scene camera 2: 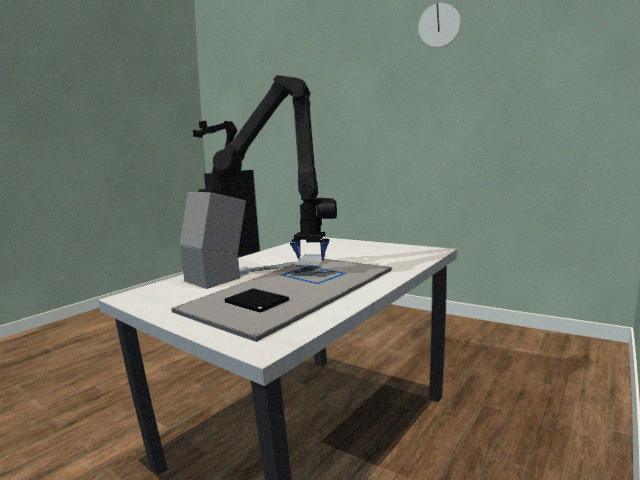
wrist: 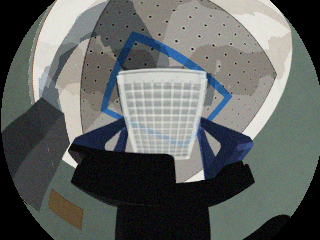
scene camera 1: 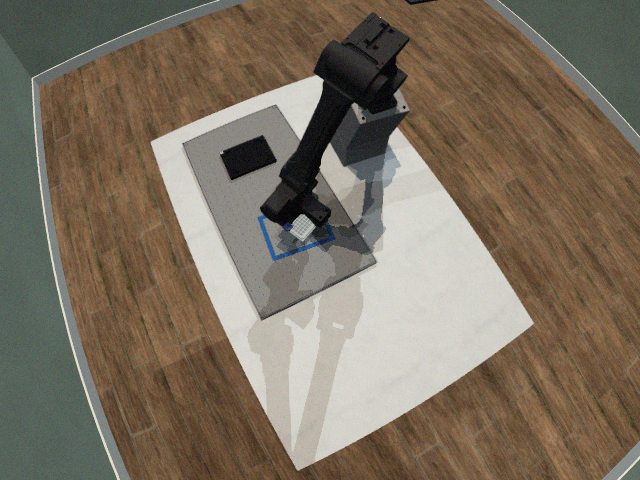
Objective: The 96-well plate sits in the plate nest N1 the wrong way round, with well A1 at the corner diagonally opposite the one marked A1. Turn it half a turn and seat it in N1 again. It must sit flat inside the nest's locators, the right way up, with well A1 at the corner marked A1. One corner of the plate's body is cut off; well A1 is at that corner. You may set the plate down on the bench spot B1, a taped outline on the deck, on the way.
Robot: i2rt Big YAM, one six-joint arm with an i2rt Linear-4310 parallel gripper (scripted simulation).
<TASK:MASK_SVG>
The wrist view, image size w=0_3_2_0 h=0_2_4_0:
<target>my gripper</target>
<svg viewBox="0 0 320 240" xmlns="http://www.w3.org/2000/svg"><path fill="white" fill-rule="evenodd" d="M75 137L68 149L68 153L78 164L71 184L89 196L107 205L117 207L115 240L211 240L208 207L215 206L234 197L255 183L249 165L244 165L242 162L253 147L252 139L247 135L203 117L200 119L197 131L204 172L204 180L176 183L175 160L170 154L125 152L128 131L124 117ZM205 131L221 145L216 157L208 143ZM121 131L114 150L105 150L105 144Z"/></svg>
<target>white 96-well plate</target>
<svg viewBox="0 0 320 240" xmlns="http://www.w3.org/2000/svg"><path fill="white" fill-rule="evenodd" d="M119 71L117 75L119 95L134 153L165 153L174 156L175 160L189 159L204 106L208 82L206 78L207 72L180 68L145 68Z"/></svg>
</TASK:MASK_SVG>
